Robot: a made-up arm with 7 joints. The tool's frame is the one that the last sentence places. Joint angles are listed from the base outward.
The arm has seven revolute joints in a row. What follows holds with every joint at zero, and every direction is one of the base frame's.
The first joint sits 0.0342 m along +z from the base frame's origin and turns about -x.
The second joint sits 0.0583 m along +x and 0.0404 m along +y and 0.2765 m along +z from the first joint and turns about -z.
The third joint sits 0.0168 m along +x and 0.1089 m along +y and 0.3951 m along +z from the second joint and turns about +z.
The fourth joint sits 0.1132 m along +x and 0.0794 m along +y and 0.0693 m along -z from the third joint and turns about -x.
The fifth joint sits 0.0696 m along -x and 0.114 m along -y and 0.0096 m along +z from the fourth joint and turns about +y.
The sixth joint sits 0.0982 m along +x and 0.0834 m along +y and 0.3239 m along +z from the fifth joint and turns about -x.
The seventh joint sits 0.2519 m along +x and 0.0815 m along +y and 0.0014 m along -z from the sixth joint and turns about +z.
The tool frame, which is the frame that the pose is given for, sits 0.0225 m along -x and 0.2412 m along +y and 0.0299 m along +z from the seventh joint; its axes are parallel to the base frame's.
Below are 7 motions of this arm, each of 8 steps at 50 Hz.
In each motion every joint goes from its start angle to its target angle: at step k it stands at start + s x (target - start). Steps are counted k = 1, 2, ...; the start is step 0. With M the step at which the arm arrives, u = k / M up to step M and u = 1 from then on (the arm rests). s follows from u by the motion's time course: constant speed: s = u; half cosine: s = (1 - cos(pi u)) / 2; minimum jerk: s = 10 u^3 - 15 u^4 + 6 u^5.
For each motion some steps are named. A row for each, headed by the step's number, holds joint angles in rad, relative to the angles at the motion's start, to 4 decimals.
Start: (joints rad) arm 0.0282 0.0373 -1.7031 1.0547 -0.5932 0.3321 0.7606
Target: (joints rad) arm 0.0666 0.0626 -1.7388 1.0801 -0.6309 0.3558 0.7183
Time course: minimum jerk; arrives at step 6
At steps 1, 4, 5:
1: 0.0014 0.0009 -0.0013 0.0009 -0.0013 0.0008 -0.0015
4: 0.0303 0.0200 -0.0282 0.0201 -0.0298 0.0187 -0.0334
5: 0.0370 0.0244 -0.0344 0.0245 -0.0364 0.0229 -0.0408

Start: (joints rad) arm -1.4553 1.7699 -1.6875 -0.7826 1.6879 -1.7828 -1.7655
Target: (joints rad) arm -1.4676 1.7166 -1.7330 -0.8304 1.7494 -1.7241 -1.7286
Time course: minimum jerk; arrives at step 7
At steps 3, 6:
3: -0.0045 -0.0196 -0.0167 -0.0176 0.0226 0.0216 0.0136
6: -0.0120 -0.0521 -0.0444 -0.0467 0.0601 0.0573 0.0360

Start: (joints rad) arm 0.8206 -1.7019 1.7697 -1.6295 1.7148 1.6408 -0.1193
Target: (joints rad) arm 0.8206 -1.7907 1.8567 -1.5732 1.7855 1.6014 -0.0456
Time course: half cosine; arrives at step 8
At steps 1, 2, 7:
1: 0.0000 -0.0034 0.0033 0.0021 0.0027 -0.0015 0.0028
2: 0.0000 -0.0130 0.0127 0.0082 0.0104 -0.0058 0.0108
7: 0.0000 -0.0854 0.0837 0.0542 0.0680 -0.0379 0.0709

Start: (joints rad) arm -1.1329 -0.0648 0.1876 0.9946 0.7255 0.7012 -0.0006
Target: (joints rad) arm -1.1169 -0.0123 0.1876 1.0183 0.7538 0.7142 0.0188
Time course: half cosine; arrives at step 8
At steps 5, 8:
5: 0.0111 0.0363 0.0000 0.0164 0.0196 0.0090 0.0134
8: 0.0160 0.0525 0.0000 0.0237 0.0283 0.0130 0.0194

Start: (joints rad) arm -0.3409 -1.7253 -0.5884 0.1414 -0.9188 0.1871 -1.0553
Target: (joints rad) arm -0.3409 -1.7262 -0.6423 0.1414 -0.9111 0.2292 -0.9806
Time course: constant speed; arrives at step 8
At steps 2, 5, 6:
2: 0.0000 -0.0002 -0.0135 0.0000 0.0019 0.0105 0.0187
5: 0.0000 -0.0006 -0.0337 0.0000 0.0048 0.0263 0.0467
6: 0.0000 -0.0007 -0.0404 0.0000 0.0058 0.0316 0.0560

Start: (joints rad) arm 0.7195 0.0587 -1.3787 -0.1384 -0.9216 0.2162 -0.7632
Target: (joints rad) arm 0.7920 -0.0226 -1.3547 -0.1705 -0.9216 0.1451 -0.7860
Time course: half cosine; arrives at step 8
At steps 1, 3, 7, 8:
1: 0.0028 -0.0031 0.0009 -0.0012 0.0000 -0.0027 -0.0009
3: 0.0224 -0.0251 0.0074 -0.0099 0.0000 -0.0219 -0.0070
7: 0.0697 -0.0782 0.0231 -0.0309 0.0000 -0.0684 -0.0219
8: 0.0725 -0.0813 0.0240 -0.0321 0.0000 -0.0711 -0.0228

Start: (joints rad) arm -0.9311 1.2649 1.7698 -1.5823 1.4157 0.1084 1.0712
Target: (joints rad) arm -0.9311 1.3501 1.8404 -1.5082 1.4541 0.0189 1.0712
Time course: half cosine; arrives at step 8
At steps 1, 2, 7, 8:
1: 0.0000 0.0032 0.0027 0.0028 0.0015 -0.0034 0.0000
2: 0.0000 0.0125 0.0103 0.0109 0.0056 -0.0131 0.0000
7: 0.0000 0.0820 0.0679 0.0713 0.0369 -0.0861 0.0000
8: 0.0000 0.0852 0.0706 0.0741 0.0384 -0.0895 0.0000

